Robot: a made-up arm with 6 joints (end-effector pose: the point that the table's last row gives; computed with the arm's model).
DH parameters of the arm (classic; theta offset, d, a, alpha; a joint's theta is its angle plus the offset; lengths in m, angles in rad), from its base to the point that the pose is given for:
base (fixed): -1.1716 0 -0.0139 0
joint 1: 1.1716 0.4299 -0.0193 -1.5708
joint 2: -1.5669 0 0.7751 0
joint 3: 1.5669 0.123 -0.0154 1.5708
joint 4: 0 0.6 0.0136 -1.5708
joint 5: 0 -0.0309 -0.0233 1.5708
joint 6: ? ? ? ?
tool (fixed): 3.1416 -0.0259 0 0
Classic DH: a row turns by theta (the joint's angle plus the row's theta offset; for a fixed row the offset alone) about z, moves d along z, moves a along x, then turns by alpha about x.
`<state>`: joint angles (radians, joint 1 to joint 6).
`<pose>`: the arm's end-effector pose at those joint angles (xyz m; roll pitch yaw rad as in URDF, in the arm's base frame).
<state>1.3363 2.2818 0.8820 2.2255 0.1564 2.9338</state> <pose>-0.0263 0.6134 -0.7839 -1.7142 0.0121 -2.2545</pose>
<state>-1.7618 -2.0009 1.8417 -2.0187 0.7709 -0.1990</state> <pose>0.2670 0.8970 0.8020 2.4203 0.0057 -2.3470</pose>
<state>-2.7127 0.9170 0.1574 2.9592 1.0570 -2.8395</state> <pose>-0.9655 -0.5815 1.3164 1.6287 0.1498 -0.9239</pose>
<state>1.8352 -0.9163 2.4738 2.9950 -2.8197 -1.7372</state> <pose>-0.0893 -0.1642 0.9466 -1.5379 1.2390 1.9188</pose>
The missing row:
joint 6: -1.5708 0.1077 0.0251 -1.5708
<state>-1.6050 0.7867 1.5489 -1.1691 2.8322 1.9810</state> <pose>0.0348 -0.9066 0.6632 2.5197 0.1758 -2.9514</pose>
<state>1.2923 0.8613 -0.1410 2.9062 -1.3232 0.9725</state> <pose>0.1221 1.0606 1.3298 -0.6101 0.7015 -0.9565</pose>
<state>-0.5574 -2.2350 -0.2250 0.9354 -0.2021 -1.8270</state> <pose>-0.8401 0.6327 -0.6150 -1.0889 -0.3385 1.8777</pose>
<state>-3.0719 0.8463 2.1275 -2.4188 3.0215 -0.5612</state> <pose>-0.7464 -0.1349 0.4657 1.5170 0.0970 0.3605</pose>
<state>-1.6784 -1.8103 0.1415 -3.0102 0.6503 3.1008</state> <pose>0.2681 1.4354 0.0853 -0.7459 0.1008 -0.0926</pose>
